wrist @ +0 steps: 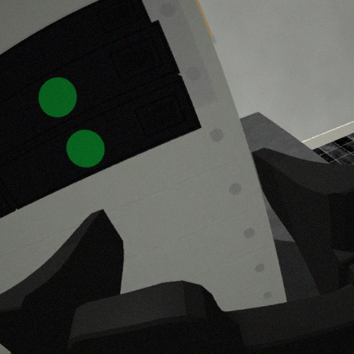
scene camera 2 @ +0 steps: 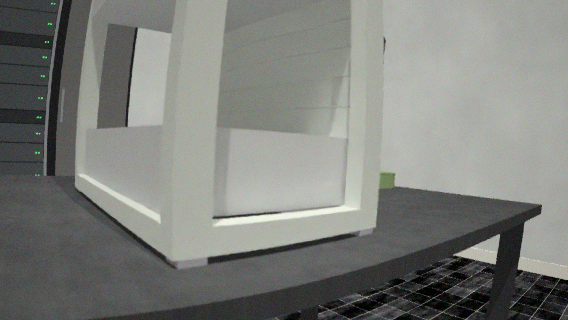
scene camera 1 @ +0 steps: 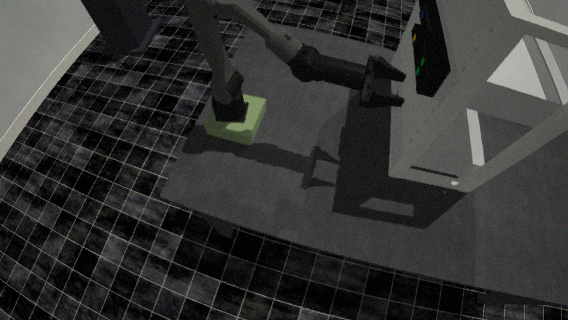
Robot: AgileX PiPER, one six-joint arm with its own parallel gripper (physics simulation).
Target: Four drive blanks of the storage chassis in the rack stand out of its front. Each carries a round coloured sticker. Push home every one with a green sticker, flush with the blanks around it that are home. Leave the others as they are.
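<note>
The black storage chassis (scene camera 1: 436, 60) sits in the pale rack (scene camera 1: 407, 135) (scene camera 2: 197, 125) (wrist: 185, 220). On its front, scene camera 1 shows a blue sticker (scene camera 1: 421, 15), a yellow sticker (scene camera 1: 414, 37), an upper green sticker (scene camera 1: 422, 61) (wrist: 57, 97) and a lower green sticker (scene camera 1: 417, 71) (wrist: 85, 148). The green ones sit on neighbouring blanks, one above the other. How far each blank stands out is hard to tell in the dark. My gripper (scene camera 1: 403, 89) (wrist: 182, 199) is open and empty, its fingers apart, close in front of the rack face and below the green stickers.
The arm stands on a light green base block (scene camera 1: 257, 112) (scene camera 2: 387, 180) on the grey table (scene camera 1: 240, 200) (scene camera 2: 450, 205). The rack's open frame stands on this table. A dark cabinet (scene camera 1: 117, 25) stands beyond the table. Server units with green lights (scene camera 2: 22, 75) show behind the rack.
</note>
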